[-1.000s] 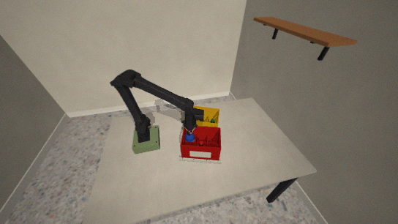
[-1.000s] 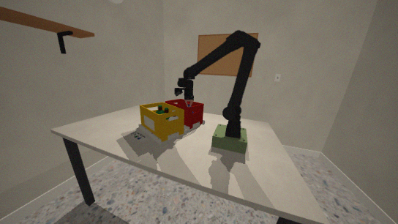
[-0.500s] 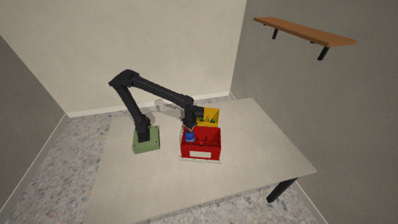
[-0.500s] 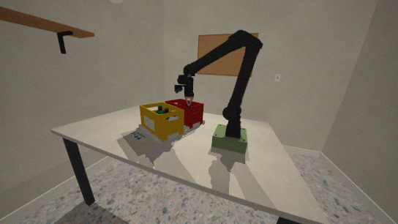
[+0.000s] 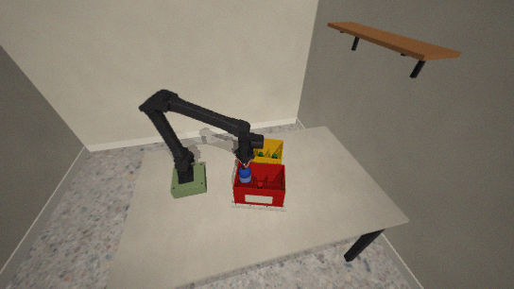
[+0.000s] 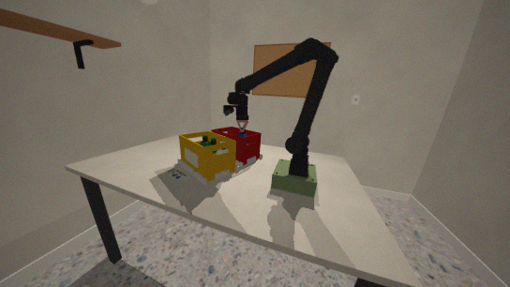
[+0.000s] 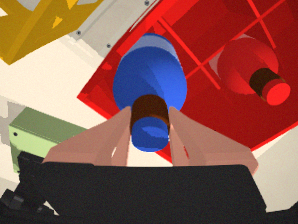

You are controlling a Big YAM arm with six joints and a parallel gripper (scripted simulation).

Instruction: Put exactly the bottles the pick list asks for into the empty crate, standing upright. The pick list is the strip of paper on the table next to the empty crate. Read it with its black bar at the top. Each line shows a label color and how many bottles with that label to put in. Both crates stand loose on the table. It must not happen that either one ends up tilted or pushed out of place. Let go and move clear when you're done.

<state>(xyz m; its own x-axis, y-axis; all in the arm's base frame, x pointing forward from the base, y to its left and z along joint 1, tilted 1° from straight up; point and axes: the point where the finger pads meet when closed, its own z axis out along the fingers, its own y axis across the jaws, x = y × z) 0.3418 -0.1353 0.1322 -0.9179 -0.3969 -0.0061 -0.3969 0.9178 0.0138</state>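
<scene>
Right now the blue-label bottle is 60 mm below my hand. Also, from my hand: white-labelled bottle 150 mm to the left, 120 mm below, 50 mm ahead; green-labelled bottle 130 mm ahead, 120 mm below, 100 mm to the left; red-label bottle 120 mm to the right, 120 mm below, 50 mm ahead.
</scene>
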